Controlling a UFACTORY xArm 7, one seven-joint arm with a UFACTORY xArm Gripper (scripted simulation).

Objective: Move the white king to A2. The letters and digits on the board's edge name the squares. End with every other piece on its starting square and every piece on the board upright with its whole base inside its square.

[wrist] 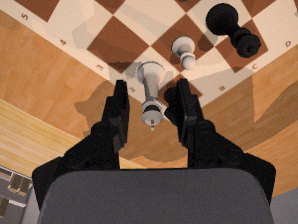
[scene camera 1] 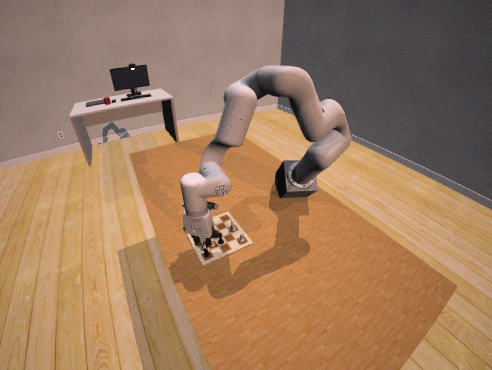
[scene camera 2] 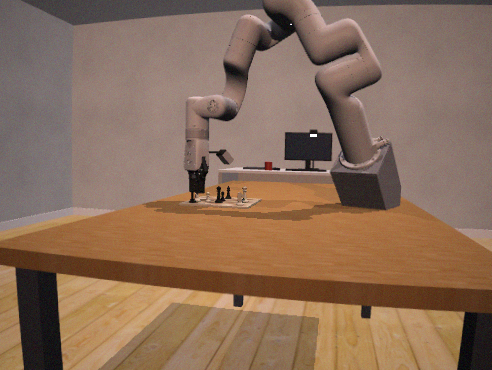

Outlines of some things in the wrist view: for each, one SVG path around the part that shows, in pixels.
The gripper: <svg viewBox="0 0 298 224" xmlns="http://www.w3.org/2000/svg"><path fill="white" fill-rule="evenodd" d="M276 169L268 161L249 153L243 153L239 146L216 132L215 125L211 121L204 119L198 96L191 94L187 78L177 80L174 104L179 143L182 143L182 147L188 149L187 167L120 169L118 151L124 148L124 144L127 144L130 104L127 82L123 79L116 80L113 96L107 96L102 119L92 126L91 134L68 149L64 156L59 156L42 164L32 172L32 182L40 211L37 224L275 224L270 203Z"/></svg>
A white king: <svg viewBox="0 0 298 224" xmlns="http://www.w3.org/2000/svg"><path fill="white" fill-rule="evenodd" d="M149 61L139 66L137 79L144 85L146 101L142 104L143 114L141 119L145 124L151 125L151 131L153 131L154 125L163 121L161 113L162 104L158 101L158 88L165 78L165 70L161 64Z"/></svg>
A chessboard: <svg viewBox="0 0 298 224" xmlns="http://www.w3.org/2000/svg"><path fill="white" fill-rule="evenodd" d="M0 0L2 11L114 85L116 80L126 81L128 94L142 104L146 101L144 85L137 79L137 70L145 62L161 64L165 70L165 78L159 84L158 101L162 104L163 117L172 124L164 115L164 111L169 107L164 100L164 93L167 89L176 87L180 78L187 78L191 94L198 95L203 107L298 44L298 0ZM180 36L190 37L195 44L193 54L196 67L192 70L184 69L180 57L172 51L173 41ZM213 6L227 3L237 10L240 28L249 29L260 39L261 47L256 55L242 58L232 46L229 36L217 36L210 32L206 25L206 16Z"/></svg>
